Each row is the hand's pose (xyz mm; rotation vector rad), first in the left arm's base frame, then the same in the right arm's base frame.
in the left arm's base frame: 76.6 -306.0 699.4 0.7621 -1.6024 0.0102
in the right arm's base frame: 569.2 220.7 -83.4 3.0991 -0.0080 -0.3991
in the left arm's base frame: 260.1 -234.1 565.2 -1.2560 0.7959 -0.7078
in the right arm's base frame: 467.6 310.6 112.7 0.1347 0.0775 1.2681
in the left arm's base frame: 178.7 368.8 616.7 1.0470 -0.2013 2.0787
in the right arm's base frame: 289.7 -213.4 370.6 -1.1516 0.7640 -0.9918
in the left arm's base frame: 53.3 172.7 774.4 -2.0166 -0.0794 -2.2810
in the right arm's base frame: 469.0 -189.5 155.4 -0.4294 0.2479 -0.4219
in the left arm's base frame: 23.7 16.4 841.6 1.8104 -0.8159 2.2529
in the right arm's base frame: 576.0 -112.0 44.2 -0.9611 0.5324 -0.1482
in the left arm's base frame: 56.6 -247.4 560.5 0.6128 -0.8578 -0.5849
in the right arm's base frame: 418.2 223.9 -65.3 2.4837 0.7555 0.2972
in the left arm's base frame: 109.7 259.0 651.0 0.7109 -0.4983 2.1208
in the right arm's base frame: 341.4 -176.9 252.3 -1.3003 1.1119 -0.8944
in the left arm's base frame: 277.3 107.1 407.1 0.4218 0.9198 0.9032
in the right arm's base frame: 212.2 123.0 315.9 -1.0935 -0.0140 -2.6113
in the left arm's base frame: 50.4 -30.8 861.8 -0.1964 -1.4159 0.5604
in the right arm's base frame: 616.9 -71.2 40.5 2.5066 -1.1678 0.2094
